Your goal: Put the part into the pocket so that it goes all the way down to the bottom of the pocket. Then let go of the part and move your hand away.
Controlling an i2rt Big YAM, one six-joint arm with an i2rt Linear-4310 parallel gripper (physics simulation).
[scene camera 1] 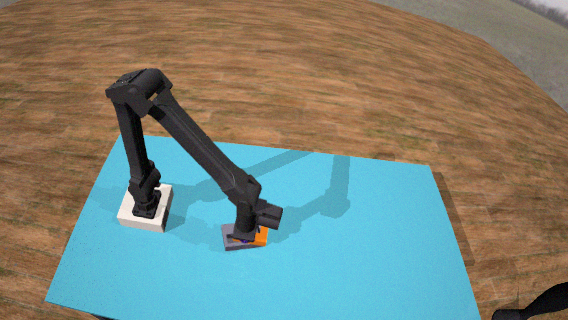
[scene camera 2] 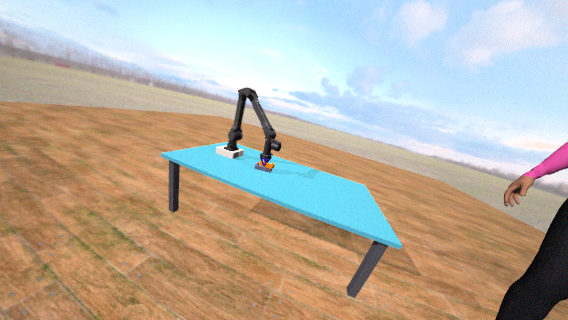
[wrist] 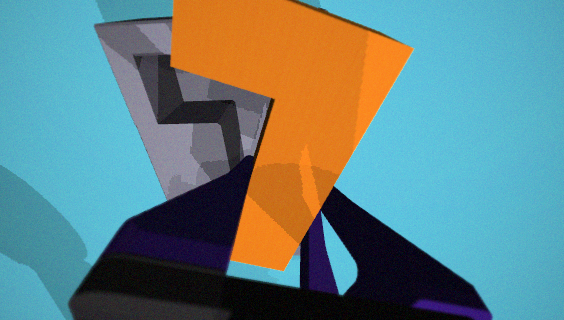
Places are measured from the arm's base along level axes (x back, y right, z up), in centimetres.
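Pixels of known places: gripper, fingertip midpoint: [scene camera 1: 245,238] [scene camera 2: 264,165] [wrist: 279,174]; arm's base, link origin: [scene camera 1: 147,204] [scene camera 2: 231,149].
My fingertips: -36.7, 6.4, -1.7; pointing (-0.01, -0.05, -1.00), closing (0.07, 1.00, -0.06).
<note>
For each thing: its top centre in the pictures, then the offset to it from my fingertips, as dx, dy, dz. Level surfaces: height alone.
- orange L-shaped part, top centre: [wrist: 248,179] [scene camera 1: 250,231] [scene camera 2: 267,162] -1.6, -1.3, +3.0
- grey block with the pocket, top centre: [wrist: 235,172] [scene camera 1: 243,233] [scene camera 2: 264,164] +0.8, -2.2, -0.4
- blue table, surface height: dz -4.0
The orange L-shaped part [scene camera 1: 262,236] [scene camera 2: 270,166] [wrist: 305,75] is held over the grey block with the pocket [scene camera 1: 230,245] [scene camera 2: 263,169] [wrist: 160,150]. My gripper [scene camera 1: 244,240] [scene camera 2: 265,160] [wrist: 279,174] is shut on the part's long leg. In the wrist view the part covers the block's right side, and dark pocket walls show left of it. The part's edges are turned relative to the block's edges there, and the part is offset to the right. It is not seated in the pocket. Whether its underside touches the block is hidden.
The block rests on the blue table [scene camera 1: 375,240] [scene camera 2: 320,195]. The arm's white base [scene camera 1: 141,223] [scene camera 2: 229,153] stands left of the block. A person in a pink top and black trousers [scene camera 2: 537,265] is partly visible at the right of scene view 2, beyond the table.
</note>
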